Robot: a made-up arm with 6 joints.
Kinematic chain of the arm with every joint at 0, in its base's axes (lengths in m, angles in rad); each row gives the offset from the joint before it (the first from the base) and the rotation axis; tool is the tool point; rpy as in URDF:
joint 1: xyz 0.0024 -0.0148 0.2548 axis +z
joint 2: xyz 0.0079 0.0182 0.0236 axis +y
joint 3: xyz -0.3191 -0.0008 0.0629 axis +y
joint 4: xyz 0.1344 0.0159 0.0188 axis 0.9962 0 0.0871
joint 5: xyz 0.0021 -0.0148 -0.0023 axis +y
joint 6: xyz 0.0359 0.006 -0.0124 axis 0.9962 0 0.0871
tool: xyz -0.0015 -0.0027 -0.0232 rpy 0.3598 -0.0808 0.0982
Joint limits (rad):
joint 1: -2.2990..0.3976
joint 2: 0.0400..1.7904
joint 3: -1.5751..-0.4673
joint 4: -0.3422..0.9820
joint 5: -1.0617..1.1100
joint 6: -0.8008..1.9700
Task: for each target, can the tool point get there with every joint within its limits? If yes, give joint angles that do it. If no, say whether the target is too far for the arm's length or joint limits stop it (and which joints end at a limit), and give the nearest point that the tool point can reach.
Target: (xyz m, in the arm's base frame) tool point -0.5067 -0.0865 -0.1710
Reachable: no: too far | nearest point -0.1876 -0.0416 0.3761 | short by 0.635 m
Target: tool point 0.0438 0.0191 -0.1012
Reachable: no: joint limits stop it (at a limit: joint 2, joint 3) | nearest point 0.1422 0.0997 0.3761 | short by 0.494 m
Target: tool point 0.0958 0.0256 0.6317
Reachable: yes | joints -0.0508 1.1031 -1.1680 0.5518 -0.6528 1.4296
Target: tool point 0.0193 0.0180 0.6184
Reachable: yes | joints -0.9728 0.7739 -1.3004 0.1857 -0.0702 0.1457
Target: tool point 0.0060 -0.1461 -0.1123
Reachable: no: joint limits stop it (at a limit: joint 2, joint 3) | nearest point 0.0075 -0.1997 0.3972 | short by 0.512 m
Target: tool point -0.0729 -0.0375 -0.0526
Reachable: no: joint limits stop it (at a limit: joint 1, joint 2, joint 3) | nearest point -0.1747 -0.0560 0.3758 | short by 0.441 m
